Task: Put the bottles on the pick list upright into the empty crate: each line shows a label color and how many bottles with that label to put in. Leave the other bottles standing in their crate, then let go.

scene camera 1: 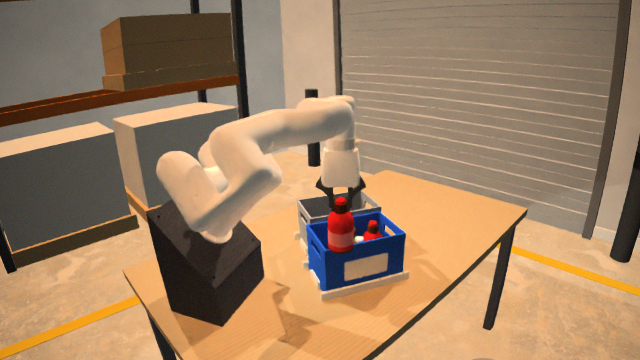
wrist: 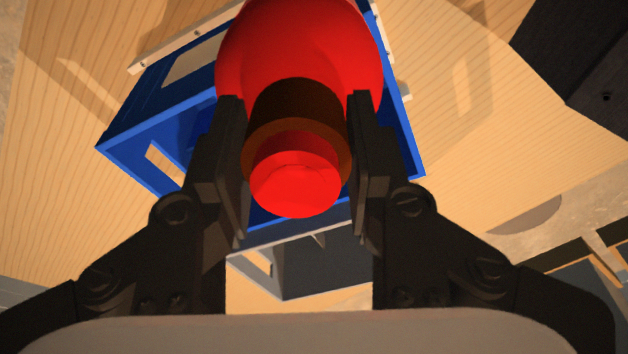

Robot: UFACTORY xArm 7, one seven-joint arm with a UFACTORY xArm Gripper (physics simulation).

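Places are measured from the arm's base along level axes (x up, y left, z back), in metres.
Where they show: gripper, fingertip midpoint: [scene camera 1: 340,210] [wrist: 297,125].
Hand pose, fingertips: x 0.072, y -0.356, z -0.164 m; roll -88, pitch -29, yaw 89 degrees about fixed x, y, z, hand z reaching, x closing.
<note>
After its pixels a point has its place.
My gripper [scene camera 1: 340,205] {y -0.356, x 0.072, z -0.164 m} [wrist: 297,125] {y -0.356, x 0.072, z -0.164 m} is shut on the dark neck of a red-capped red bottle [scene camera 1: 340,225] {y -0.372, x 0.042, z -0.135 m} [wrist: 300,45] {y -0.366, x 0.060, z -0.142 m} with a pale pink label band. The bottle hangs upright over the near left part of the blue crate [scene camera 1: 330,272] {y -0.318, x -0.144, z -0.162 m} [wrist: 145,102] {y -0.443, x -0.105, z -0.328 m}, its base at about rim height in the scene view. Another red bottle [scene camera 1: 372,232] {y -0.340, x -0.107, z -0.393 m} stands in the blue crate, with a small whitish top [scene camera 1: 358,239] {y -0.349, x -0.076, z -0.277 m} beside it. The held bottle hides much of the crate's inside. The grey crate [scene camera 1: 303,220] {y -0.059, x -0.121, z -0.375 m} [wrist: 325,270] {y -0.115, x -0.103, z -0.556 m} stands behind the blue one; no bottle shows in its visible part.
Pale strips [scene camera 1: 365,285] {y -0.395, x -0.217, z -0.245 m} [wrist: 175,45] {y -0.443, x -0.209, z -0.317 m} edge the crates on the wooden table [scene camera 1: 450,215] {y -0.475, x -0.239, z -0.934 m} [wrist: 55,165] {y -0.600, x -0.239, z -0.646 m}. The arm's black base block [scene camera 1: 210,280] {y -0.117, x -0.081, z 0.130 m} [wrist: 590,75] {y -0.073, x -0.099, z -0.104 m} stands to the left in the scene view. The pick list does not show in either view.
</note>
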